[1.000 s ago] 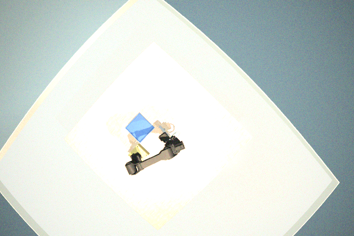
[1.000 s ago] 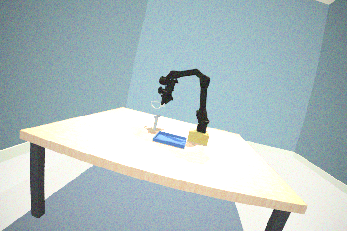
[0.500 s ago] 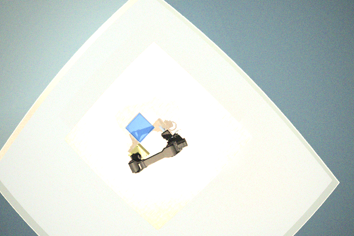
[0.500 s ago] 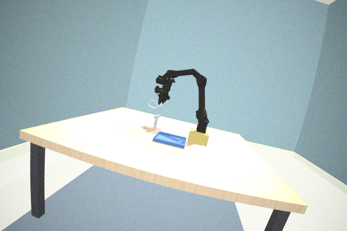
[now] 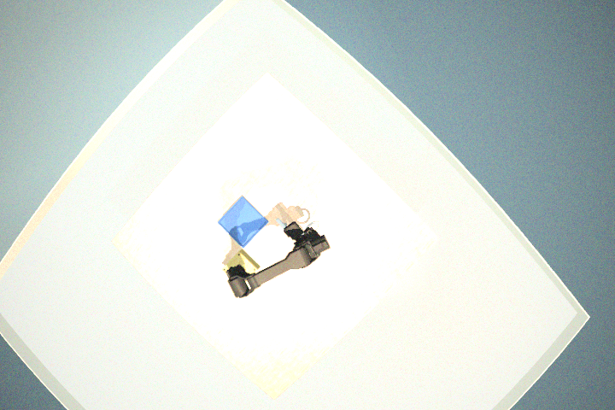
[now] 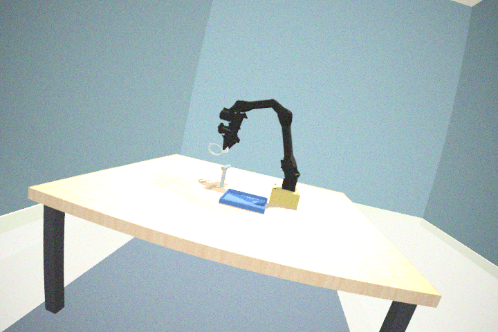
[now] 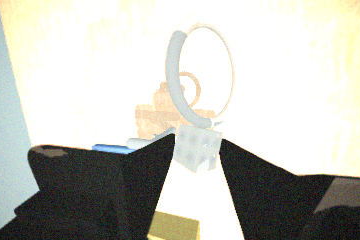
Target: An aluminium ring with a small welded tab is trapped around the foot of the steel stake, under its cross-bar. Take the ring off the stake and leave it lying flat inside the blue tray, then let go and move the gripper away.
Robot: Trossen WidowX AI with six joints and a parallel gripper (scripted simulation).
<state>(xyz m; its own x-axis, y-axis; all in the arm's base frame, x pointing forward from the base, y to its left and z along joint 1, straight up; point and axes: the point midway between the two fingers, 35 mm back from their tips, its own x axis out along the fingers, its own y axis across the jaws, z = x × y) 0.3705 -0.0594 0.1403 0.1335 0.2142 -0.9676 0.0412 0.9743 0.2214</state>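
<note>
Right now my gripper tip is 4 cm short of the aluminium ring and 1 cm to the left of it. The rest, counted from my gripper tip: blue tray 21 cm behind, 24 cm to the left, 17 cm below.
</note>
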